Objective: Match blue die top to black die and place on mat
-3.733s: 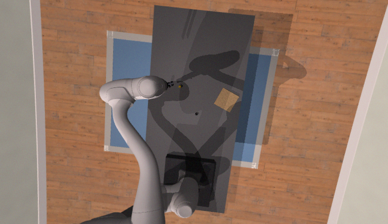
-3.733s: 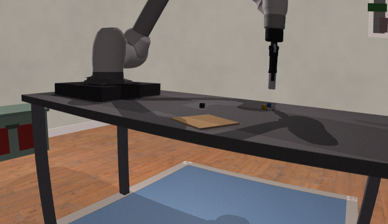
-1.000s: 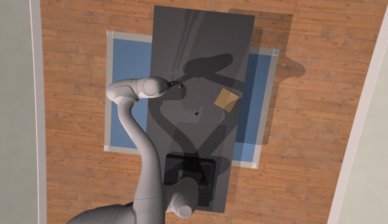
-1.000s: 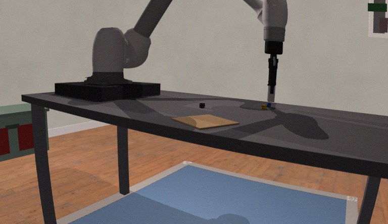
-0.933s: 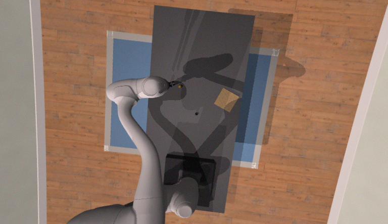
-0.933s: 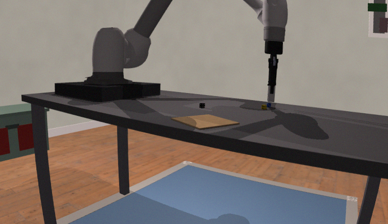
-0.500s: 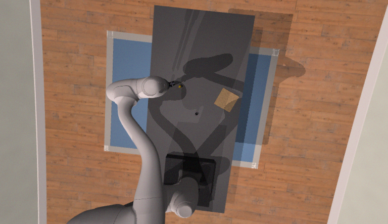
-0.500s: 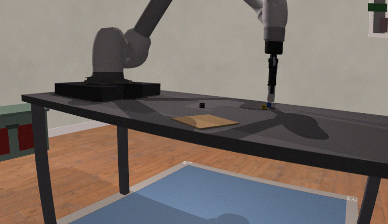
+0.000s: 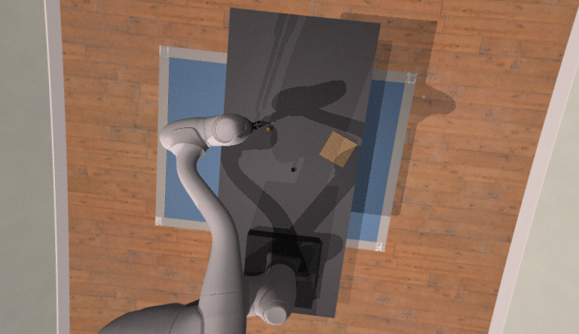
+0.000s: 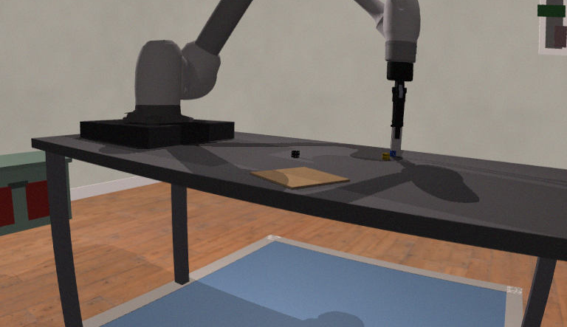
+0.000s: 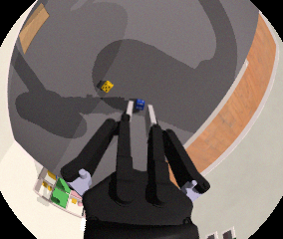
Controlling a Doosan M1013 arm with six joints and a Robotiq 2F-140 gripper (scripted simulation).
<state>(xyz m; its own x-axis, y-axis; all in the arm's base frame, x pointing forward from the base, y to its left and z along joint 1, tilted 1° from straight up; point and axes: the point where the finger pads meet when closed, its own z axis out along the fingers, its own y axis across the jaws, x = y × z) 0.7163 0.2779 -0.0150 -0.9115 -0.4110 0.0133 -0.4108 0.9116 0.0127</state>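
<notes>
The blue die lies 40 mm below my hand and 10 mm behind it. Round my hand: yellow die (80 mm to the right, 40 mm below); tan mat (440 mm to the right, 50 mm below, 30 mm behind); black die (240 mm to the right, 180 mm behind, 40 mm below).
</notes>
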